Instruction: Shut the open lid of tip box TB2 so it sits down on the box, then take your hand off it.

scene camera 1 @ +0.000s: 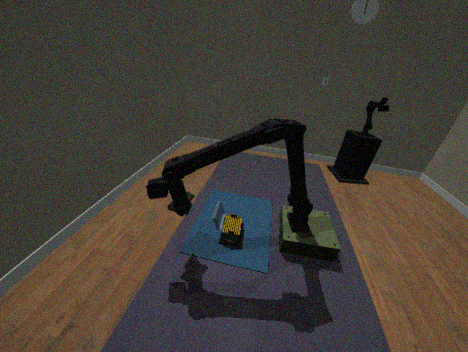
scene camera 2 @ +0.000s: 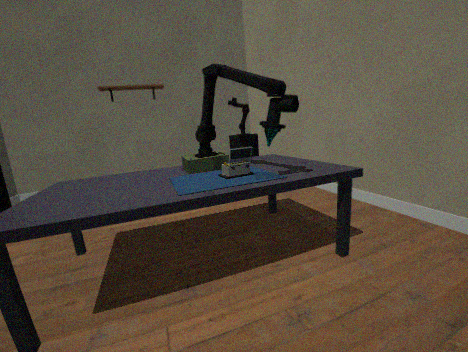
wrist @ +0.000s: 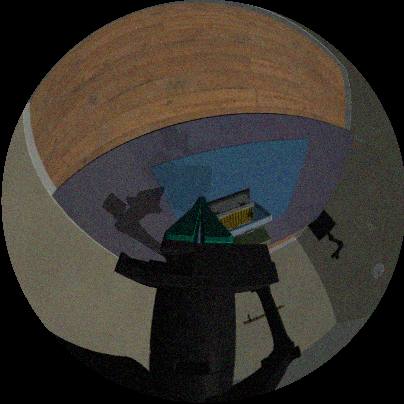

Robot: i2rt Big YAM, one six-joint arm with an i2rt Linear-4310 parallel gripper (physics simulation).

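Seen in the pictures: gripper, fingertip midpoint: (scene camera 1: pixel 185 214) (scene camera 2: pixel 268 146) (wrist: pixel 201 200); arm's base at its link origin: (scene camera 1: pixel 297 222) (scene camera 2: pixel 206 155).
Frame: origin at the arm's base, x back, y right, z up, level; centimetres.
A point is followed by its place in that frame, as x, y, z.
The tip box (scene camera 1: pixel 231 237) {-32.4, -8.0, -4.9} (scene camera 2: pixel 236 170) {-36.5, 0.0, -4.9} (wrist: pixel 229 202) {-36.7, -1.4, -5.8} stands upright on the blue mat (scene camera 1: pixel 255 255) {-20.8, -14.4, -8.2} (scene camera 2: pixel 187 185) {-34.1, 25.2, -8.2} (wrist: pixel 280 165) {-40.4, 19.3, -8.2}, with its yellow perforated rack (scene camera 1: pixel 232 224) (wrist: pixel 237 218) exposed. No TB2 label is legible. Its pale, see-through lid (scene camera 1: pixel 218 216) {-39.5, -1.2, 1.5} (scene camera 2: pixel 241 153) {-40.5, -1.1, 3.7} (wrist: pixel 261 214) {-40.5, 2.9, 4.7} stands open, raised along one long side of the box. My gripper (scene camera 2: pixel 269 144) {-53.4, -7.3, 6.9} (wrist: pixel 201 200) {-53.4, -7.3, 6.9} is shut and empty, with its green fingers pointing down. It hangs above the table, to the right of the lid in scene camera 2 and apart from lid and box. In scene camera 1 its fingertips are hard to make out.
The arm stands on a green base block (scene camera 1: pixel 310 235) {4.2, -7.9, 0.3} (scene camera 2: pixel 200 162) {-6.3, 6.7, -2.7} (wrist: pixel 255 237) {-6.3, 7.0, -4.1} beside the mat on the purple table (scene camera 1: pixel 225 335) {-32.0, -45.4, -8.5} (scene camera 2: pixel 100 200) {-29.3, 61.3, -8.5}. A black pedestal (scene camera 1: pixel 357 152) (wrist: pixel 322 225) with a small arm stands beyond the table. A wall shelf (scene camera 2: pixel 131 87) hangs behind.
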